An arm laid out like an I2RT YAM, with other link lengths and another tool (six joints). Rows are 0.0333 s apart.
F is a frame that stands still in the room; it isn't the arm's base.
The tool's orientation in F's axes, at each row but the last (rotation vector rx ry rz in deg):
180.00 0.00 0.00
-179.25 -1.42 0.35
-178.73 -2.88 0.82
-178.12 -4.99 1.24
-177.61 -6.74 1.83
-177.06 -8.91 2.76
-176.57 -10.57 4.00
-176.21 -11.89 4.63
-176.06 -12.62 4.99
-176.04 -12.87 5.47
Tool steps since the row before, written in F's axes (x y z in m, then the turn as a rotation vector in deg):
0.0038 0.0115 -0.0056 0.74 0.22 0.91
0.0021 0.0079 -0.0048 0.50 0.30 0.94
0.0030 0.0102 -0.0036 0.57 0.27 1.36
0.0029 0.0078 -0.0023 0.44 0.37 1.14
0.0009 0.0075 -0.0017 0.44 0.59 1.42
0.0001 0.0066 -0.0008 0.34 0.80 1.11
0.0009 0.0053 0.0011 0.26 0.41 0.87
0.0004 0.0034 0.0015 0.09 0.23 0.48
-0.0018 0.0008 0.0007 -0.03 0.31 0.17
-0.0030 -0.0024 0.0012 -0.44 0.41 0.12
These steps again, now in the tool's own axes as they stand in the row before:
0.0038 -0.0115 0.0056 0.74 -0.22 -0.91
0.0022 -0.0078 0.0049 0.50 -0.30 -0.94
0.0034 -0.0100 0.0038 0.57 -0.28 -1.36
0.0034 -0.0075 0.0025 0.45 -0.38 -1.13
0.0015 -0.0073 0.0020 0.46 -0.61 -1.41
0.0008 -0.0065 0.0011 0.39 -0.82 -1.08
0.0015 -0.0052 -0.0009 0.27 -0.42 -0.86
0.0008 -0.0034 -0.0013 0.10 -0.25 -0.47
-0.0017 -0.0011 -0.0005 0.01 -0.32 -0.15
-0.0034 0.0019 -0.0011 -0.38 -0.48 -0.07

